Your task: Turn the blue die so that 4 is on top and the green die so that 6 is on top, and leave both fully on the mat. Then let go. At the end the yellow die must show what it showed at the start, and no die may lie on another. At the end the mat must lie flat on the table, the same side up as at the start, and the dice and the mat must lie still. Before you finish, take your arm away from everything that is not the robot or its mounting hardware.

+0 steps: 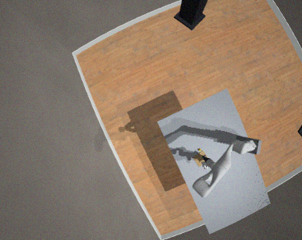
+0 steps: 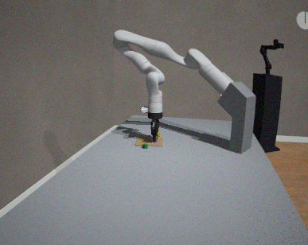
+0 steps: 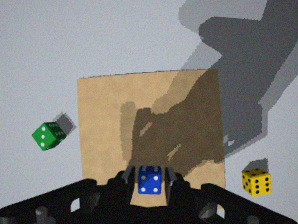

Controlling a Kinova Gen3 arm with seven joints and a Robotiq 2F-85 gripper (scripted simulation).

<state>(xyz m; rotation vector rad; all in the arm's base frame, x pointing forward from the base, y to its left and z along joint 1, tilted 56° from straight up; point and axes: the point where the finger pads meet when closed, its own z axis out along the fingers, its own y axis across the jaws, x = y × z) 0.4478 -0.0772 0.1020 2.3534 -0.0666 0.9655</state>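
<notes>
The blue die is 10 mm below my hand. The rest, counted from my hand: green die: 80 mm to the left, 70 mm ahead, 10 mm below; then tan mat: 30 mm ahead, 20 mm below, 10 mm to the right; then yellow die: 100 mm to the right, 40 mm behind, 10 mm below.
</notes>
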